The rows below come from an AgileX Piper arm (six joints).
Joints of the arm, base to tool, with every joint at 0 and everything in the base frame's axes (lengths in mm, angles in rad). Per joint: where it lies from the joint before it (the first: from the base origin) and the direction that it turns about. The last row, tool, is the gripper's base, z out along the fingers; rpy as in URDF.
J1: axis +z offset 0 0 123
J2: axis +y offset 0 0 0
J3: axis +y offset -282.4 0 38.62
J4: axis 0.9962 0 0.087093 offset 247.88 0 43.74
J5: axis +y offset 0 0 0
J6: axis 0.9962 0 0.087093 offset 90.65 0 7.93
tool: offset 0 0 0 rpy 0 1.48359 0
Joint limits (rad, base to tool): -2.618..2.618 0..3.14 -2.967..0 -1.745..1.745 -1.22..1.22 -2.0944..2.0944
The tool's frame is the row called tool.
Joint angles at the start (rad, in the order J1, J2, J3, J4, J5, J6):
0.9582 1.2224 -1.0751 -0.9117 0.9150 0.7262
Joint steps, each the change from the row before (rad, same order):
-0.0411 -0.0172 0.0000 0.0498 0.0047 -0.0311
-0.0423 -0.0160 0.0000 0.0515 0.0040 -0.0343
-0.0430 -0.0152 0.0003 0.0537 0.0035 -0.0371
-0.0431 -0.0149 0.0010 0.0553 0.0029 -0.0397
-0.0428 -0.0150 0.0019 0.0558 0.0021 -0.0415
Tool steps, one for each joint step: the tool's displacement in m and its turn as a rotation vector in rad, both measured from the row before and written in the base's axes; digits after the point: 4 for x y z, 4 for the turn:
0.0023 -0.0102 0.0012 0.0147 0.0283 -0.0307
0.0020 -0.0099 0.0009 0.0141 0.0288 -0.0280
0.0015 -0.0095 0.0006 0.0145 0.0295 -0.0251
0.0010 -0.0091 0.0003 0.0150 0.0294 -0.0215
0.0004 -0.0087 0.0002 0.0157 0.0281 -0.0178

